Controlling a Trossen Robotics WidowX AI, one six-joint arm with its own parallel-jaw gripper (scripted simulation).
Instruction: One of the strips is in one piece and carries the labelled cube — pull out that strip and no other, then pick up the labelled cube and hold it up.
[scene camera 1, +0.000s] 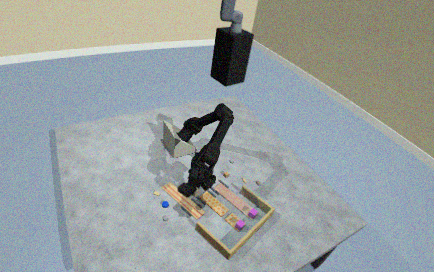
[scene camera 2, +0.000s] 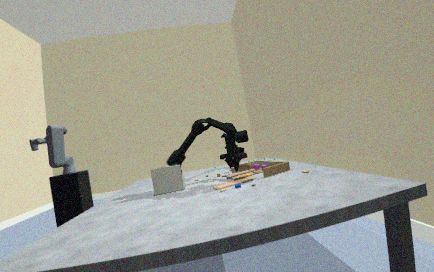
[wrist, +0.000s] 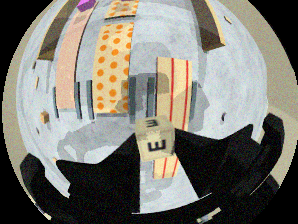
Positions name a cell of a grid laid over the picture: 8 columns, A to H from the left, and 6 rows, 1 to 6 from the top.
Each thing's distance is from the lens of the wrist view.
my gripper (wrist: E4): 0.10 m
labelled cube (wrist: E4): 0.08 m
